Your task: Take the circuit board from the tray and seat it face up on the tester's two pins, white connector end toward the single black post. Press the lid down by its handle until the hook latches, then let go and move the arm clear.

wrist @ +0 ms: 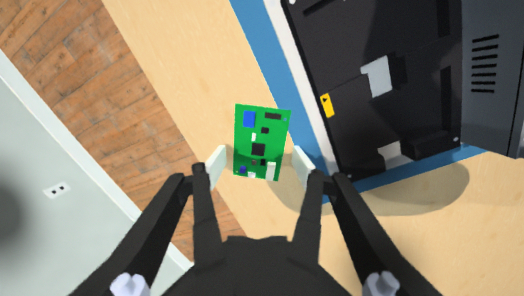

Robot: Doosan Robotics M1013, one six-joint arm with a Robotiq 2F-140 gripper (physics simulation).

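Places are measured from the arm's base along level axes (x ahead, y left, z up), in millimetres.
Pixels of known places: gripper, fingertip midpoint: (259, 154).
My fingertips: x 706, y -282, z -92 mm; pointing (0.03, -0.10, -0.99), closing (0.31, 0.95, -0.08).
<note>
For each thing: its top centre in the pictures, then the offset to it from my fingertips. "spot": a spot on its surface instead. Level surfaces: height alone.
- green circuit board, middle of its top: (258, 148) 10 mm back, 2 mm left, 5 mm up
- large black casing, surface spot: (345, 125) spot: 13 mm back, 114 mm left, 12 mm up
- dark grey slotted panel, surface spot: (487, 115) spot: 10 mm ahead, 246 mm left, 29 mm up
- wooden table, its level: 6 mm down
The green circuit board (261, 139) shows near the middle of the wrist view, face up, with its component side visible. Its blue part is at the upper left and a long white connector is at its lower right. It appears over the wooden table, its right edge overlapping the blue border. My gripper (259, 154) is open, with one pale fingertip on each side of the board's lower half and a gap to each edge. Nothing is held. The tray, the tester's two pins, black post, lid handle and hook cannot be made out.
A large black casing (345, 125) with a yellow label and pale grey pads is at the upper right, on a blue-bordered base (270, 60). A dark grey slotted panel (487, 115) adjoins it. The wooden table (165, 65) ends at the left, above a brick-patterned floor (95, 95).
</note>
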